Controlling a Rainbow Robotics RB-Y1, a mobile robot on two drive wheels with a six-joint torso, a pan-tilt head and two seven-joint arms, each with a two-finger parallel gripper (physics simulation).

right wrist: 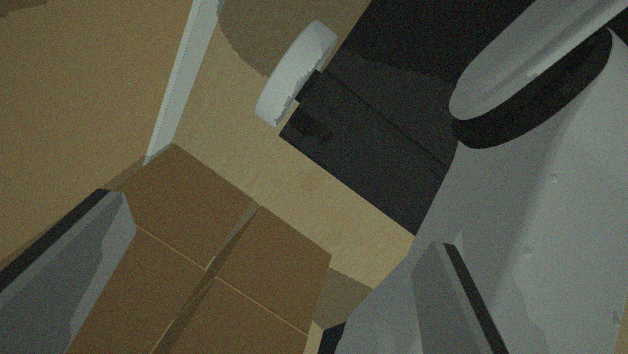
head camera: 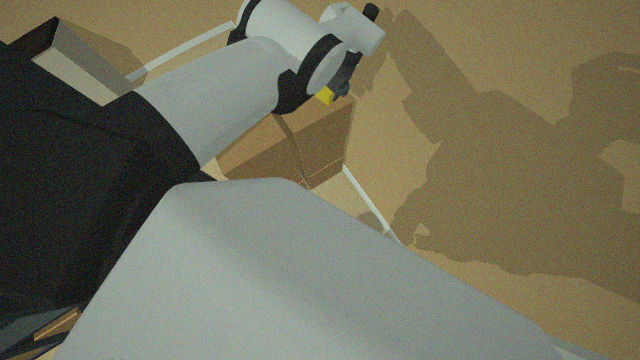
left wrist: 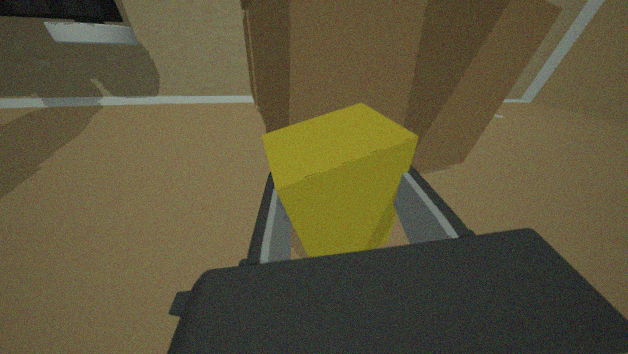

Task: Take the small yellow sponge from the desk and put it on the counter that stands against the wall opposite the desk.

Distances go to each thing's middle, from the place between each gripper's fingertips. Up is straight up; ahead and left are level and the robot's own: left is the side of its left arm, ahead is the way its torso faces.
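With the yellow sponge (left wrist: pixel 337 175), my left hand is 10 mm to the left of it, 20 mm short of it and 10 mm below it. My right hand is 420 mm short of the yellow sponge, 510 mm to the right of it and 390 mm below it.
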